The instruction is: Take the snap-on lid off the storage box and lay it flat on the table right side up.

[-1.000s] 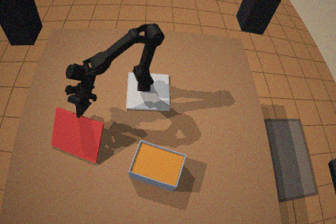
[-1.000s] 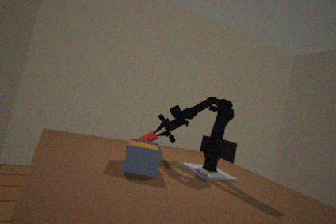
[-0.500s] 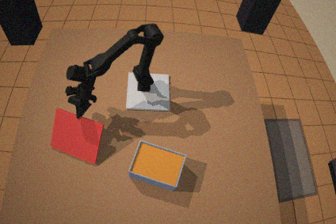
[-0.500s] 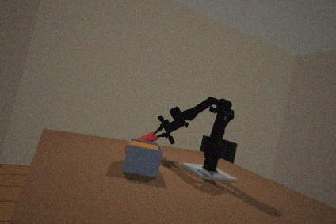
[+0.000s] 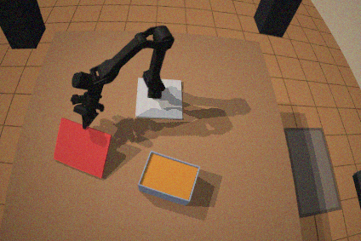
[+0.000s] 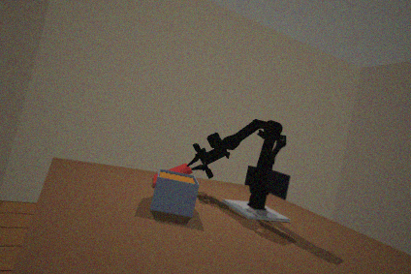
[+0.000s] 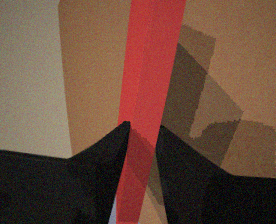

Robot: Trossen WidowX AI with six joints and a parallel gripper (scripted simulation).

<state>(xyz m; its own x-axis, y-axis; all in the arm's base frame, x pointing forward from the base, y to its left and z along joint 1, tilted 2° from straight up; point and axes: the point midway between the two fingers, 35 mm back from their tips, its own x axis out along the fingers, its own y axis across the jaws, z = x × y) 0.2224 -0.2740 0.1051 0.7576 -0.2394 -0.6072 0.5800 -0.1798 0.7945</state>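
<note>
Right now the lid is 7 cm ahead of my gripper tip, 2 cm to the right of it and 4 cm below it. From my gripper tip the other things lie so: storage box 18 cm ahead, 34 cm to the left, 4 cm below.
</note>
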